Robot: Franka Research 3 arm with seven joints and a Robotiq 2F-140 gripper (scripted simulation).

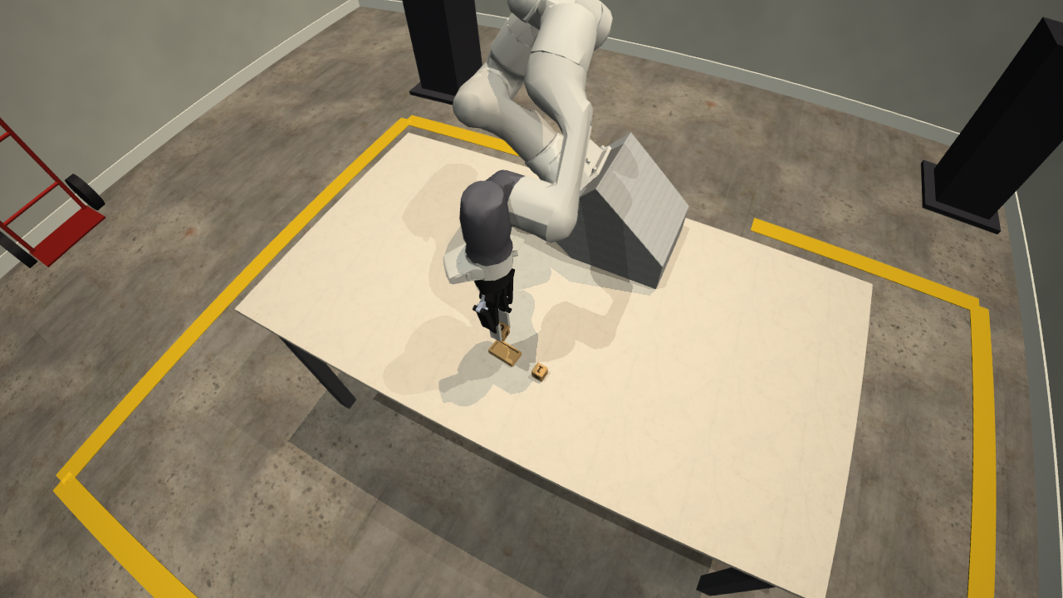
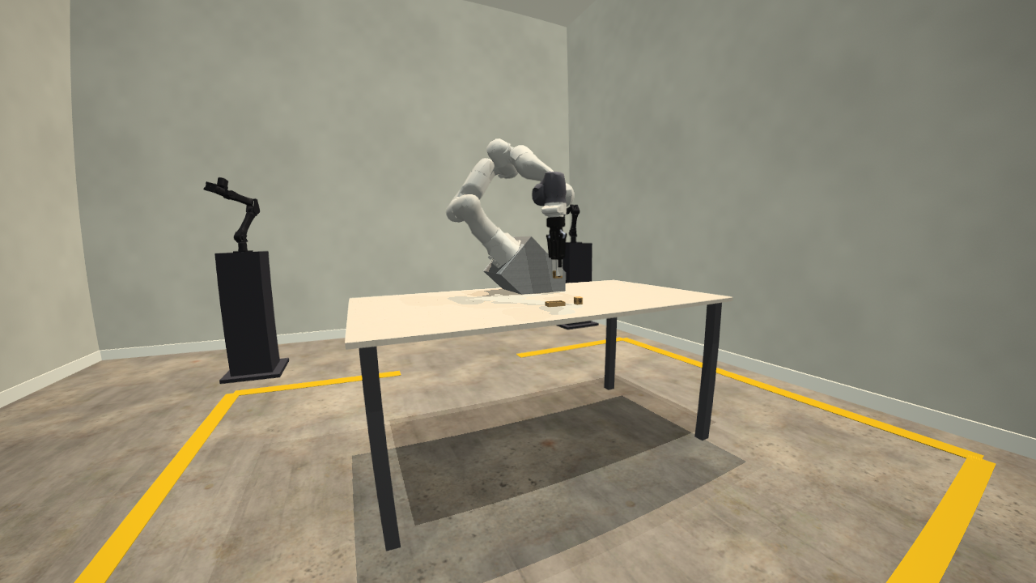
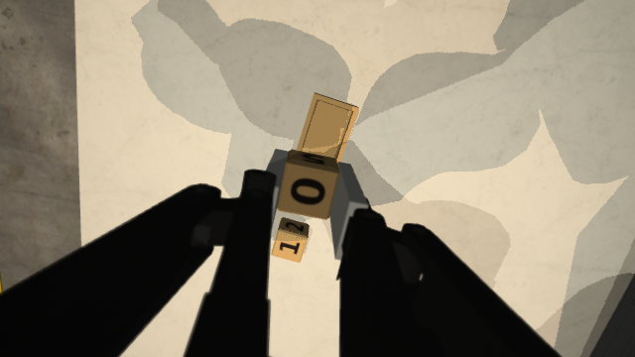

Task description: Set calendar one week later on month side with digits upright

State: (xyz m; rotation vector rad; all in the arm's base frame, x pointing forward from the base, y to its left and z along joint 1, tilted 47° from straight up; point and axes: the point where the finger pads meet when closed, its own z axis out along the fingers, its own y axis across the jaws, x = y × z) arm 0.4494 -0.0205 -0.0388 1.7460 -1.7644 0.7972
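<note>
Right now my hand is 15 cm above the wooden tray and 1 cm past it. Also, from my hand: wooden digit cube: 3 cm below.
</note>
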